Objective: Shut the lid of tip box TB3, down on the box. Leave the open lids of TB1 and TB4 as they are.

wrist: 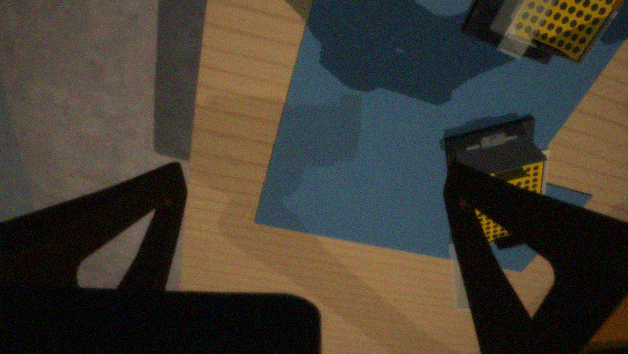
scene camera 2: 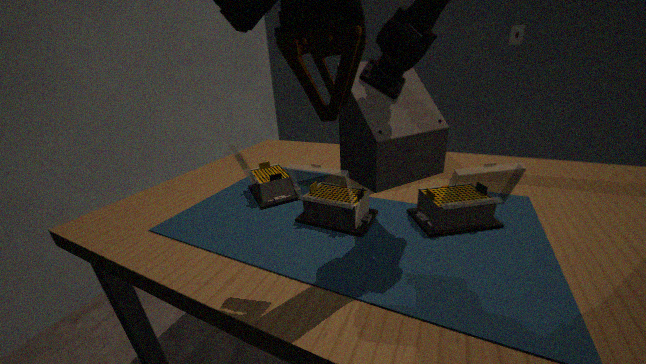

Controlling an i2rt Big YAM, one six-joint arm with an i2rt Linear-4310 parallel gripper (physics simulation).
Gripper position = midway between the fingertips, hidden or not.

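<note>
Gripper (scene camera 2: 335, 112) (wrist: 315, 177) in sight. Clear lid (scene camera 2: 491, 184) in sight too.
</note>
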